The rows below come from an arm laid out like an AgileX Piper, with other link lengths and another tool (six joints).
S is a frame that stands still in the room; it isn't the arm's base.
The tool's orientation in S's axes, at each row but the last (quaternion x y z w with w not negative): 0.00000 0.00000 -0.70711 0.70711; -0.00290 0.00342 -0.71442 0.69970; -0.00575 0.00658 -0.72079 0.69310; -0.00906 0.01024 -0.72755 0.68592; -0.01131 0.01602 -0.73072 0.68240
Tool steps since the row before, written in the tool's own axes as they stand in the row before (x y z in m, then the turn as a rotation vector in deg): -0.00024 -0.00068 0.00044 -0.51 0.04 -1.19; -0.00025 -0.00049 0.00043 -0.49 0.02 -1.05; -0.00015 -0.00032 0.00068 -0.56 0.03 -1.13; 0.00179 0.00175 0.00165 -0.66 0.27 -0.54; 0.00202 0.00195 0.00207 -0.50 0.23 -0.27
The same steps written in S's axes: -0.00068 0.00024 0.00044 0.04 0.51 -1.19; -0.00048 0.00026 0.00043 0.02 0.49 -1.05; -0.00030 0.00016 0.00069 0.03 0.56 -1.13; 0.00169 -0.00189 0.00160 0.29 0.64 -0.55; 0.00189 -0.00216 0.00198 0.25 0.49 -0.28
